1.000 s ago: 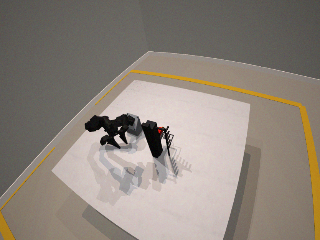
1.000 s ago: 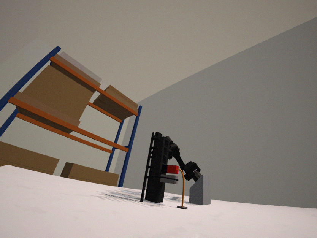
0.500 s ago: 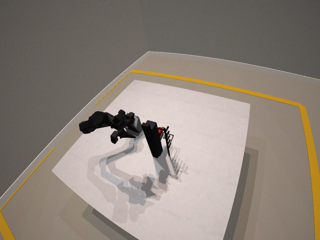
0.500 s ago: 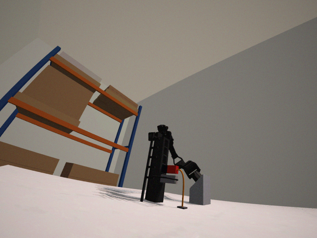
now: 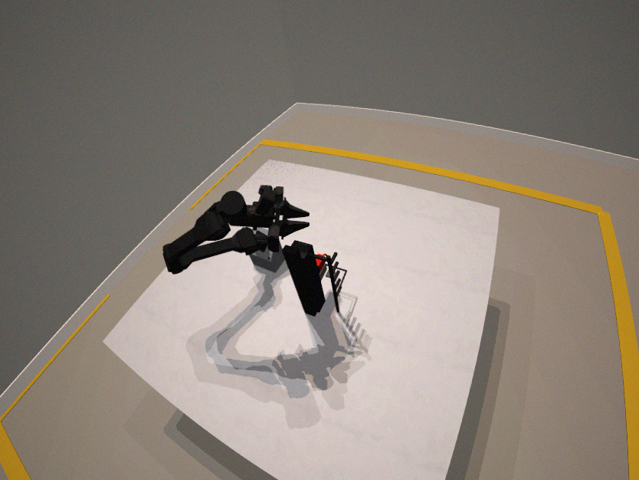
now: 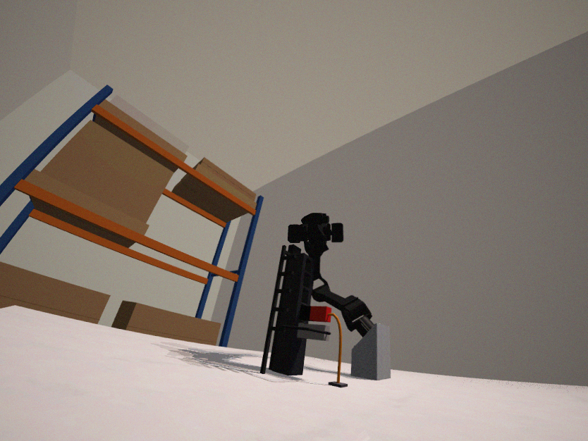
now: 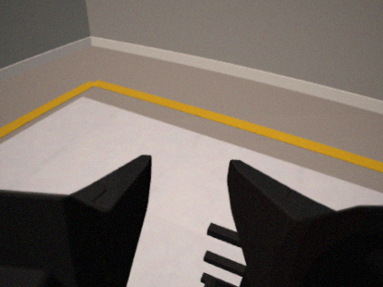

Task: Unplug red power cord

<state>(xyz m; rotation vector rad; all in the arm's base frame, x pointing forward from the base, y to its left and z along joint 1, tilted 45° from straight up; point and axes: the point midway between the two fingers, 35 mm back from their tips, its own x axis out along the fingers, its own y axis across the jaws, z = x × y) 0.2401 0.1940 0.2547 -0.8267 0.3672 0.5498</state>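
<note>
Right now my gripper tip is 30 mm past the red plug, 20 mm to the right of it and 240 mm above it. From my gripper tip the other things lie so: anchor cleat: 40 mm behind, 90 mm to the left, 390 mm below.
</note>
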